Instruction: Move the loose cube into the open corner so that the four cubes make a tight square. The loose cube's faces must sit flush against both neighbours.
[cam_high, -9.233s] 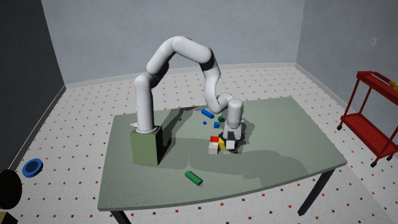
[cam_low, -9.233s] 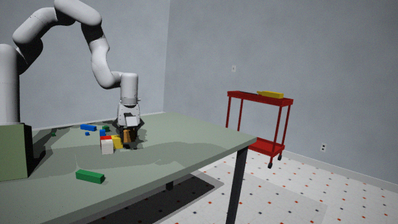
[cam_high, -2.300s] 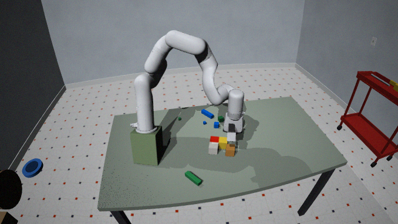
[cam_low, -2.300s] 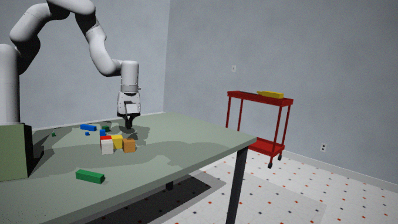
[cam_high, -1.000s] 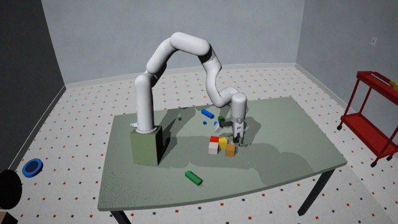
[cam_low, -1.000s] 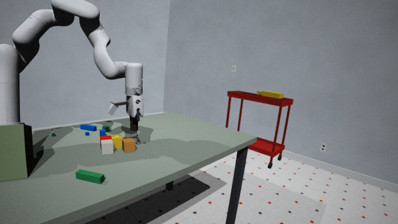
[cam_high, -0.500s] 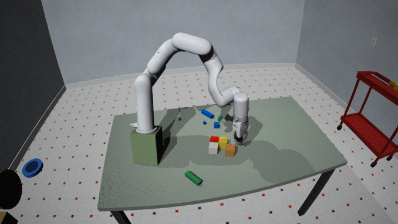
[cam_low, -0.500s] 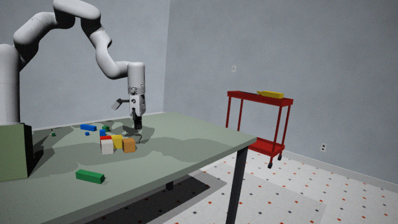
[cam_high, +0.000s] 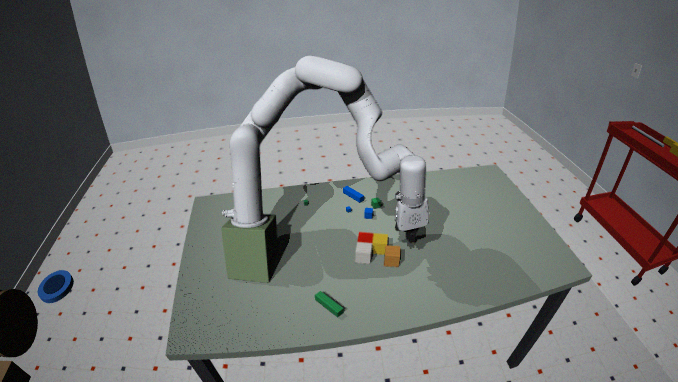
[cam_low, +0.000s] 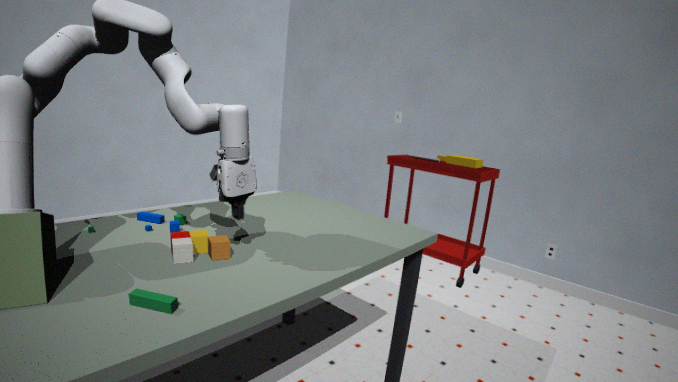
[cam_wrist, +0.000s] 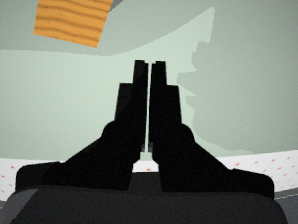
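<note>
The orange cube lies 5 cm behind my hand, 2 cm to the left of it and 10 cm below it. Round my hand: long green block 29 cm behind, 14 cm to the right, 12 cm below.
</note>
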